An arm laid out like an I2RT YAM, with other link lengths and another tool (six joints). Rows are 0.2 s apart.
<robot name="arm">
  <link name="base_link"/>
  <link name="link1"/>
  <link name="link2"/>
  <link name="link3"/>
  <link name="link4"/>
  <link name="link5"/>
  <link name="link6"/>
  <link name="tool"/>
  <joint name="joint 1" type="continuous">
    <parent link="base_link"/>
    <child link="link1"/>
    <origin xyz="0 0 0.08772"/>
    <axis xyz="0 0 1"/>
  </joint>
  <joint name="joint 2" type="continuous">
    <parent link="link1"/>
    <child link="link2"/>
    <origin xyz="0.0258 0.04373 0.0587" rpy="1.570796 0 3.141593"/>
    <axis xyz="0 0 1"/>
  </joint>
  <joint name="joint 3" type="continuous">
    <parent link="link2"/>
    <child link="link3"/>
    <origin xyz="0.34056 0 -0.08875" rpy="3.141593 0 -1.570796"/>
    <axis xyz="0 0 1"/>
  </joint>
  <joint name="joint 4" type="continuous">
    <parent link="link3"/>
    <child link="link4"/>
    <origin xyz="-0.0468 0.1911 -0.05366" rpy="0 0 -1.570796"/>
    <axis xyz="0 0 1"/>
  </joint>
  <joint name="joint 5" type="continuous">
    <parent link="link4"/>
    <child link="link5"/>
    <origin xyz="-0.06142 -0.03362 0.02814" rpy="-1.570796 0 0"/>
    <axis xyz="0 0 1"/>
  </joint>
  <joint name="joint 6" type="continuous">
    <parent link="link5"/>
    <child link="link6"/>
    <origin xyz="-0.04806 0 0.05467" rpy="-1.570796 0 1.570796"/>
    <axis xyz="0 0 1"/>
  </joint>
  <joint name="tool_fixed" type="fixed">
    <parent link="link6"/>
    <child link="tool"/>
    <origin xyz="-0.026 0 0.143" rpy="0 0.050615 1.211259"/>
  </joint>
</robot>
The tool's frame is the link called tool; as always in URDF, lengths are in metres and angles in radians. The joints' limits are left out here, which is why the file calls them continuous.
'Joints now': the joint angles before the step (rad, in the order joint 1, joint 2, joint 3, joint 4, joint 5, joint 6). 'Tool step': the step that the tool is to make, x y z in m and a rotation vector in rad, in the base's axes. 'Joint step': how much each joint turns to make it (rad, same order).
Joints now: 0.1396, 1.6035, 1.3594, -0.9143, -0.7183, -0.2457
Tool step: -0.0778, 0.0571, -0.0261, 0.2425, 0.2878, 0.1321
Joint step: 0.1085, -0.0068, -0.2702, 0.1119, -0.2847, 0.1119
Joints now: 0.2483, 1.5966, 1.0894, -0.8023, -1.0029, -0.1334
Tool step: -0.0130, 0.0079, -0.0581, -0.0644, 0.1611, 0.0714
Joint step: 0.0509, 0.1593, -0.1062, 0.0572, 0.0150, -0.0426
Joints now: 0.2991, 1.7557, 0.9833, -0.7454, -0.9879, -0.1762
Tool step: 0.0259, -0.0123, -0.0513, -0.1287, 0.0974, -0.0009
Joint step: -0.0245, 0.1968, 0.0567, -0.0186, 0.0964, -0.0355
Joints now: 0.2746, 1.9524, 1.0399, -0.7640, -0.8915, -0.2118
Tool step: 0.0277, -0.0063, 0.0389, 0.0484, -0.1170, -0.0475
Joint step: -0.0552, -0.0757, 0.1106, -0.0718, -0.0179, -0.0136
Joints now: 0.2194, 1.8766, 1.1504, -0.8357, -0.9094, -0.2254
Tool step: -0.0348, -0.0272, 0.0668, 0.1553, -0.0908, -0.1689
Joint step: -0.1517, -0.2902, -0.1164, -0.0173, -0.1384, 0.0534
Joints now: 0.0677, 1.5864, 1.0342, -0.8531, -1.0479, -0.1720
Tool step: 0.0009, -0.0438, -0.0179, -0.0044, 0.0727, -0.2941
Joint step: -0.1812, -0.0968, -0.1676, 0.1812, 0.0308, 0.2127
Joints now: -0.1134, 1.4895, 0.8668, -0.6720, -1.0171, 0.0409
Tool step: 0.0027, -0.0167, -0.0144, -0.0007, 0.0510, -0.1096
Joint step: -0.0661, 0.0016, -0.0627, 0.0764, 0.0199, 0.0740
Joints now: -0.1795, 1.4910, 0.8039, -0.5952, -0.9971, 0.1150
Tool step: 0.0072, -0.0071, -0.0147, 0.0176, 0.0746, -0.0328
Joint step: -0.0278, 0.0750, -0.0076, 0.0147, -0.0016, 0.0103
